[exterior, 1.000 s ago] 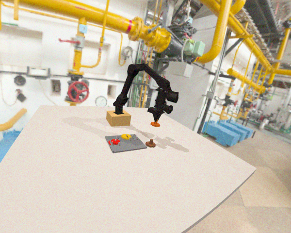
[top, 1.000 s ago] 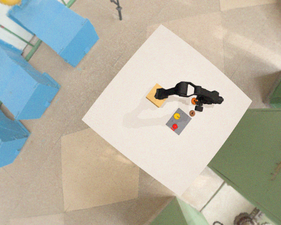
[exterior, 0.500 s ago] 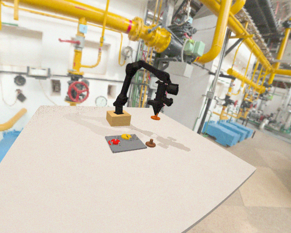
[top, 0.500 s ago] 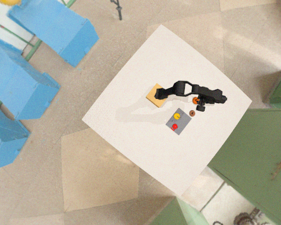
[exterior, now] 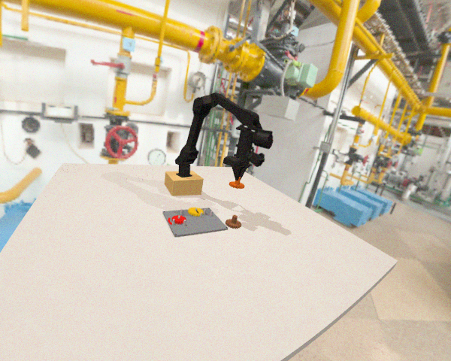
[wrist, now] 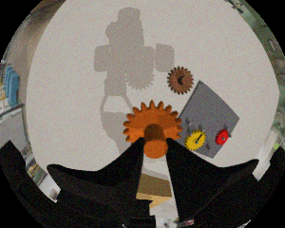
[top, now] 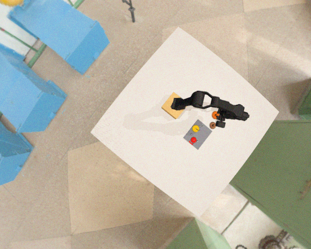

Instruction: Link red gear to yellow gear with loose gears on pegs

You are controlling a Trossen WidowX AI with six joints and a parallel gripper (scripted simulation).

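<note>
Now: the red gear 25 cm to the right of my gripper tip, 15 cm below it and 3 cm behind it. The rest, counted from my gripper tip: orange gear: 1 cm below; then yellow gear: 15 cm to the right, 15 cm below, 6 cm behind; then grey board: 19 cm to the right, 16 cm below, 1 cm behind.
</note>
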